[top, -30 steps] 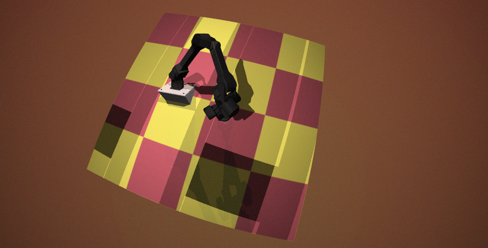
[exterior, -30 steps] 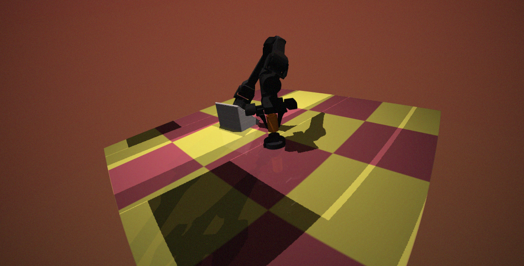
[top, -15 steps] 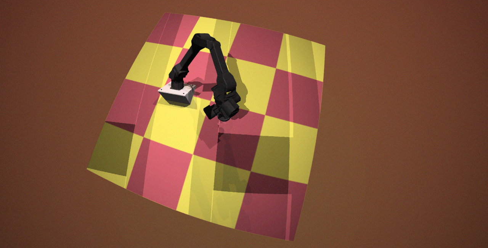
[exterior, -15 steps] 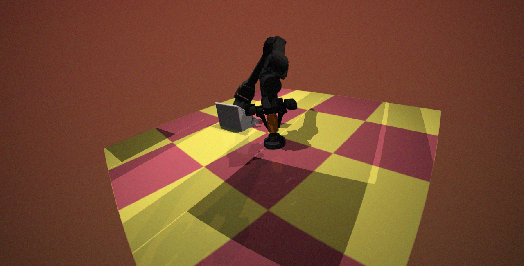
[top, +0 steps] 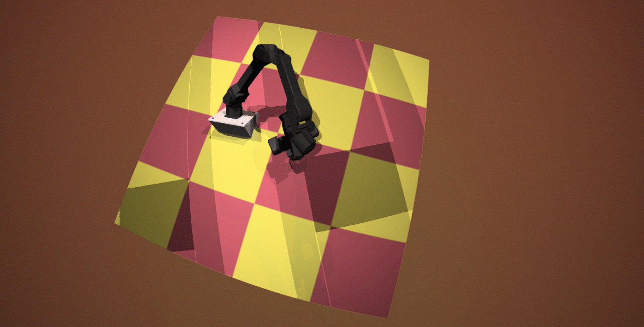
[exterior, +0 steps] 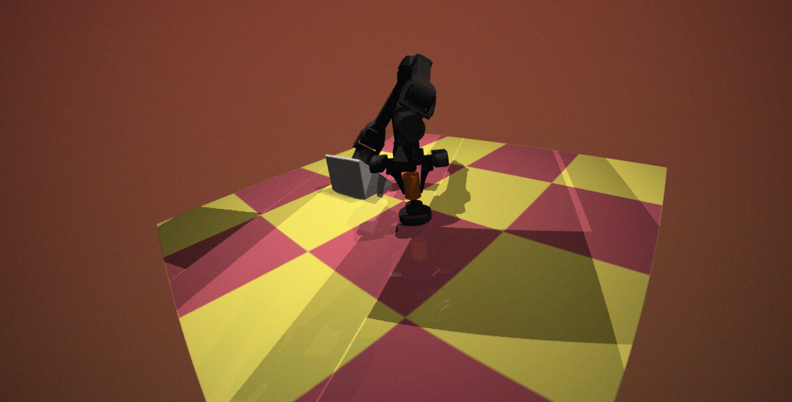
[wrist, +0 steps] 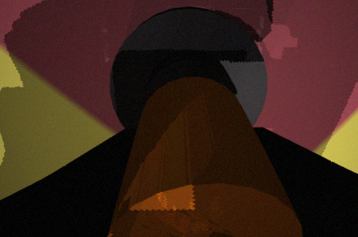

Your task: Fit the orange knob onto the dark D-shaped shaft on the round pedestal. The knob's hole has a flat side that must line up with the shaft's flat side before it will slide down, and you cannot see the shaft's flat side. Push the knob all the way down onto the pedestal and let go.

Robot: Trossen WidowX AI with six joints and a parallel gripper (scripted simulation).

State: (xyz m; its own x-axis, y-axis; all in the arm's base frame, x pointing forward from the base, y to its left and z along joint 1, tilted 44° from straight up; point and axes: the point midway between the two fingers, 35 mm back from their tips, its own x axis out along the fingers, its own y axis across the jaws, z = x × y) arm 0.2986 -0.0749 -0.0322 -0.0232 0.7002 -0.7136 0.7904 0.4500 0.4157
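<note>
Right now the orange knob is 20 mm above my gripper tip. Also, from my gripper tip: round dark pedestal: 40 mm below.
</note>
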